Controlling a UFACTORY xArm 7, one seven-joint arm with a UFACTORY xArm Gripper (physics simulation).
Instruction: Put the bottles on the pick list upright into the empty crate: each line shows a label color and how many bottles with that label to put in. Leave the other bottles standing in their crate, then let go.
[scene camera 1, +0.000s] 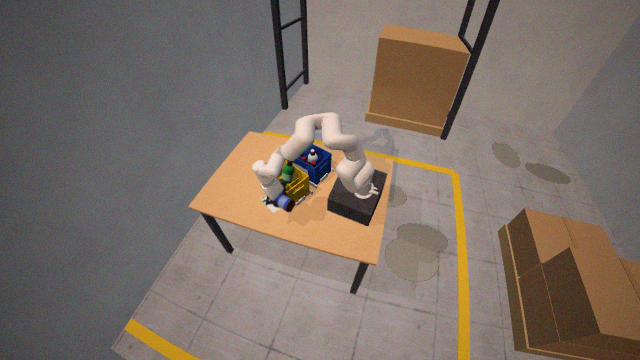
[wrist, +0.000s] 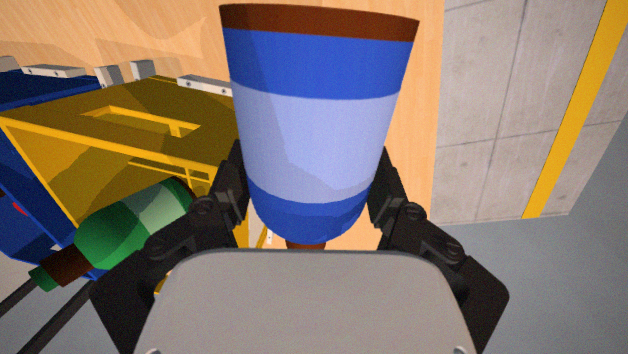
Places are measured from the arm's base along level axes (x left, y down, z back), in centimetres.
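Pixels of known places: gripper, fingertip midpoint: (scene camera 1: 281, 201) (wrist: 310, 159); arm's base, origin of the base link: (scene camera 1: 363, 188).
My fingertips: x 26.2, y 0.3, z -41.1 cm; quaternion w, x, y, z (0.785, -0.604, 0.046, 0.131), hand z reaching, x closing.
Ahead of a thing's pixels: the offset from my fingertips to its top centre. "spot": to the spot under its first point. Level surfaces: height alone.
My gripper (scene camera 1: 275, 200) (wrist: 310, 159) is shut on a blue-label bottle @(dy -5.0, dx +0.1, dz -0.4 cm) (scene camera 1: 284, 202) (wrist: 315, 135), with a brown base. The bottle is tilted over beside the yellow crate @(dy -0.4, dx -20.1, dz -9.3 cm) (scene camera 1: 301, 186) (wrist: 50, 114), outside it. A green bottle @(dy -6.5, dx -24.6, dz -8.2 cm) (scene camera 1: 287, 173) (wrist: 112, 230) stands in the yellow crate, its upper part above the rim. The blue crate @(dy -0.4, dx -43.9, dz -3.0 cm) (scene camera 1: 320, 171) (wrist: 45, 90) behind holds a white bottle @(dy +0.8, dx -48.5, dz -1.3 cm) (scene camera 1: 313, 157) and red-topped bottles @(dy +0.8, dx -37.6, dz +4.1 cm) (scene camera 1: 313, 163). A white sheet @(dy +16.9, dx -6.1, dz -14.5 cm) (scene camera 1: 272, 208) lies under the gripper, partly hidden; its lines cannot be read.
The wooden table @(dy +17.1 cm) (scene camera 1: 240, 185) (wrist: 420, 100) carries both crates, with small light brackets @(spot: dy +14.1, dx -15.0, dz +4.3 cm) (wrist: 205, 85) along their bases. The arm's dark base block (scene camera 1: 347, 207) stands at the right of the table. Large cardboard boxes (scene camera 1: 420, 80) stand on the floor beyond.
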